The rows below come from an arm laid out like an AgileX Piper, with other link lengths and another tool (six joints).
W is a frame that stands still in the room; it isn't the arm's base.
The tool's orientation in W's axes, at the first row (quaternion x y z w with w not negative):
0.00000, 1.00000, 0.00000, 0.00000
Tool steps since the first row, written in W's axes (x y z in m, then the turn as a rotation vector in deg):
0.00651, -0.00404, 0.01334, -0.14, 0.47, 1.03
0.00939, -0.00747, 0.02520, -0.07, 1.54, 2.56
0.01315, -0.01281, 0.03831, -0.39, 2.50, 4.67
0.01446, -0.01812, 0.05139, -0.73, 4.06, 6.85
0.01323, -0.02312, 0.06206, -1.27, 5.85, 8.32
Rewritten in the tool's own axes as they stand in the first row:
-0.00651, -0.00404, -0.01334, 0.14, 0.47, -1.03
-0.00939, -0.00747, -0.02520, 0.07, 1.54, -2.56
-0.01315, -0.01281, -0.03831, 0.39, 2.50, -4.67
-0.01446, -0.01812, -0.05139, 0.73, 4.06, -6.85
-0.01323, -0.02312, -0.06206, 1.27, 5.85, -8.32

